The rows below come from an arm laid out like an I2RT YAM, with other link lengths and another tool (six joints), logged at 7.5 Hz.
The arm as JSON. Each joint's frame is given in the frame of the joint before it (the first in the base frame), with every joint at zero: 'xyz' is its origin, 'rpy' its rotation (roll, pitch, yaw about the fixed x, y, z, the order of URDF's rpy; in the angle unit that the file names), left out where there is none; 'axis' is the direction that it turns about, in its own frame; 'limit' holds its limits. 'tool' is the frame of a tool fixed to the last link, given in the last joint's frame.
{
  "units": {
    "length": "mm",
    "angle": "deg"
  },
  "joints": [
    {
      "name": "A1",
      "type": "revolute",
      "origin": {
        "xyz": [
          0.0,
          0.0,
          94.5
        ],
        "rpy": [
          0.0,
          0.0,
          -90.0
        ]
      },
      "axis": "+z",
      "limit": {
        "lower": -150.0,
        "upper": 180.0
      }
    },
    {
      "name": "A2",
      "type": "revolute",
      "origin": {
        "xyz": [
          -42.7,
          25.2,
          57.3
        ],
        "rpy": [
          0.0,
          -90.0,
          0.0
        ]
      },
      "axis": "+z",
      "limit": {
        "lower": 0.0,
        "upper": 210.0
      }
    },
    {
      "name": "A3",
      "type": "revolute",
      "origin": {
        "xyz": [
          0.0,
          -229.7,
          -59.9
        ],
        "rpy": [
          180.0,
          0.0,
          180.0
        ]
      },
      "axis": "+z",
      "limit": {
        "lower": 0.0,
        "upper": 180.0
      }
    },
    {
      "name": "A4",
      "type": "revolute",
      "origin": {
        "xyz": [
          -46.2,
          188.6,
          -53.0
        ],
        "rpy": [
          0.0,
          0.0,
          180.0
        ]
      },
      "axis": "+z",
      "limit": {
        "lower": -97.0,
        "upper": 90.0
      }
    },
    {
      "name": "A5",
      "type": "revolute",
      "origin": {
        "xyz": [
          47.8,
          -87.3,
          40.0
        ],
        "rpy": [
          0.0,
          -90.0,
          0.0
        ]
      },
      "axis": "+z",
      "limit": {
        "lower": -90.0,
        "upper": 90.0
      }
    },
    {
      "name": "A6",
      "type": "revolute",
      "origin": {
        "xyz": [
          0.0,
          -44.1,
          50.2
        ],
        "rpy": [
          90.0,
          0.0,
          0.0
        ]
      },
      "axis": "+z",
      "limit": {
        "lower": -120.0,
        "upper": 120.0
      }
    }
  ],
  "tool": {
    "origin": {
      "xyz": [
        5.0,
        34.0,
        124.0
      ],
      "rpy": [
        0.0,
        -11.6,
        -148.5
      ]
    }
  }
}
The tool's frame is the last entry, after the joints.
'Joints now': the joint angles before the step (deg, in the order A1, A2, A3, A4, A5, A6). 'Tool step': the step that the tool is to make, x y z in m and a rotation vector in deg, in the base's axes. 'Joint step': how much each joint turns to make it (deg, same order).
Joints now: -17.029, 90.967, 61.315, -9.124, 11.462, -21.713
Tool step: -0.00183, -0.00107, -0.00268, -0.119, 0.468, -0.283
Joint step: -0.099, 0.148, -0.364, 0.116, 0.301, -0.081
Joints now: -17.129, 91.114, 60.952, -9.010, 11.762, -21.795
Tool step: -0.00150, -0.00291, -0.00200, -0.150, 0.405, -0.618
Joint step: -0.306, 0.362, -0.002, 0.023, 0.408, -0.006
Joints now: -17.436, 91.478, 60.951, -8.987, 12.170, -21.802
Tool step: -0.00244, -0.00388, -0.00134, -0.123, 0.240, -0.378
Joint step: -0.675, 0.026, -0.290, 0.197, -0.108, -0.344
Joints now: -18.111, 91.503, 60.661, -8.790, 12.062, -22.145
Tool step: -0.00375, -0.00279, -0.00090, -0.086, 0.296, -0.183
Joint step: -0.634, -0.401, -0.538, -0.027, -0.235, -0.432
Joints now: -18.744, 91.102, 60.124, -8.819, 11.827, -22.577
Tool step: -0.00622, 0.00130, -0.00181, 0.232, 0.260, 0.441
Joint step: -0.391, -1.360, -1.631, 0.037, -0.724, -0.439
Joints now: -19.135, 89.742, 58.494, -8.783, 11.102, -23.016
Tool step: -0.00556, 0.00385, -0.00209, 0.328, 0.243, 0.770
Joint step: -0.022, -1.465, -1.733, -0.006, -0.754, -0.341
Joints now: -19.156, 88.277, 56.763, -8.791, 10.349, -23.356
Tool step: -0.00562, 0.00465, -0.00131, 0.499, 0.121, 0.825
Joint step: 0.017, -1.668, -1.629, -0.283, -0.895, -0.198
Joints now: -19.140, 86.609, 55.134, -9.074, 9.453, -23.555
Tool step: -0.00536, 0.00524, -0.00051, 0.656, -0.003, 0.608
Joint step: 0.155, -1.726, -1.373, -0.593, -0.748, 0.178
